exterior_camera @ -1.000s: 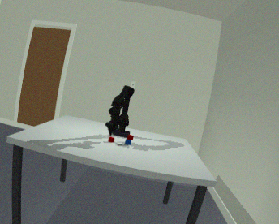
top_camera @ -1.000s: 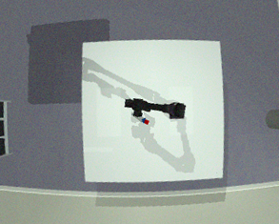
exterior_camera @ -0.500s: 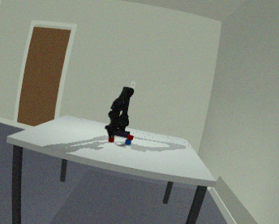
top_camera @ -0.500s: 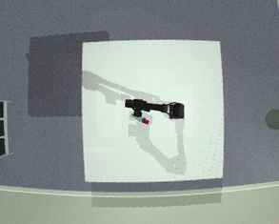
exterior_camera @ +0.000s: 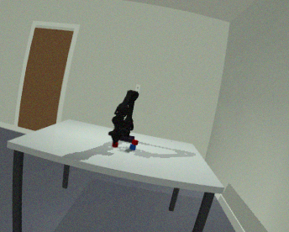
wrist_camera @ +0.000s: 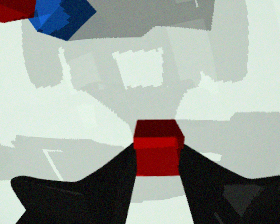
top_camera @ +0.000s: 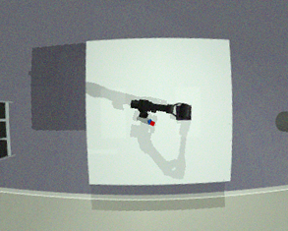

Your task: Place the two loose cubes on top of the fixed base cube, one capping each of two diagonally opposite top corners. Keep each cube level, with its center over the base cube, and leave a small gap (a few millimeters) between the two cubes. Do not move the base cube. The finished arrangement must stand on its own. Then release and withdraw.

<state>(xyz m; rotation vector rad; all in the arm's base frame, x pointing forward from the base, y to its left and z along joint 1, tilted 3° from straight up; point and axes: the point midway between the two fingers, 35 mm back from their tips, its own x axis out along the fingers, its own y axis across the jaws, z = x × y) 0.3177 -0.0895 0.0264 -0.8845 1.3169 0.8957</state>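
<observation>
Right now my gripper tip is 130 mm to the right of the blue cube and 20 mm past it.
</observation>
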